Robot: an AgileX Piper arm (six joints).
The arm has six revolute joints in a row. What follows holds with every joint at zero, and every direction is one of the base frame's. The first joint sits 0.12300 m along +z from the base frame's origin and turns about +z. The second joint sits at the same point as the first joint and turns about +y. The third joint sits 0.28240 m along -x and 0.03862 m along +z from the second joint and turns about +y. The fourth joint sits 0.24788 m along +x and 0.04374 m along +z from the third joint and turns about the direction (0.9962, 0, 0.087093). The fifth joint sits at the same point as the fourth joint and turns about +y. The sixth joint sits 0.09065 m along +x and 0.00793 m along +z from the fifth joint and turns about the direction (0.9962, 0, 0.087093). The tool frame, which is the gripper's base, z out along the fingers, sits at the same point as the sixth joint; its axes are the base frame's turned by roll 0.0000, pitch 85.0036 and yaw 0.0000 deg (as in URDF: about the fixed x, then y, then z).
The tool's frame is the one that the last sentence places.
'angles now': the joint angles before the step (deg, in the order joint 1, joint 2, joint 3, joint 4, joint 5, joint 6). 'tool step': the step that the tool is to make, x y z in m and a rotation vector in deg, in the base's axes. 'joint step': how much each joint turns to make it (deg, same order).
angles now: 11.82 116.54 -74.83 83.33 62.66 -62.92
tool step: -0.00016 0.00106 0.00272 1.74 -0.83 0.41
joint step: 0.01 0.00 0.00 1.64 1.11 -1.45
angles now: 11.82 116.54 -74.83 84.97 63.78 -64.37
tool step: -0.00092 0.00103 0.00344 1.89 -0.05 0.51
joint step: 0.01 -0.09 0.00 1.39 1.47 -0.51
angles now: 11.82 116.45 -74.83 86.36 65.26 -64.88
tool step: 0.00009 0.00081 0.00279 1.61 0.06 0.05
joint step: 0.01 0.00 -0.09 1.35 0.97 -0.25
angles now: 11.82 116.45 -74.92 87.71 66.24 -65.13
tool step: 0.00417 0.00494 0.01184 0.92 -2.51 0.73
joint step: 0.52 -0.13 -2.41 0.24 0.38 -0.13
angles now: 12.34 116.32 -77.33 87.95 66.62 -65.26
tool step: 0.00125 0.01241 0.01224 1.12 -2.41 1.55
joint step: 1.62 0.00 -2.61 0.49 0.23 0.00
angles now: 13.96 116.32 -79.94 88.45 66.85 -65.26
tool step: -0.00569 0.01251 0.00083 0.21 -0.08 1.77
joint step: 1.87 0.00 -0.13 0.21 0.01 0.00
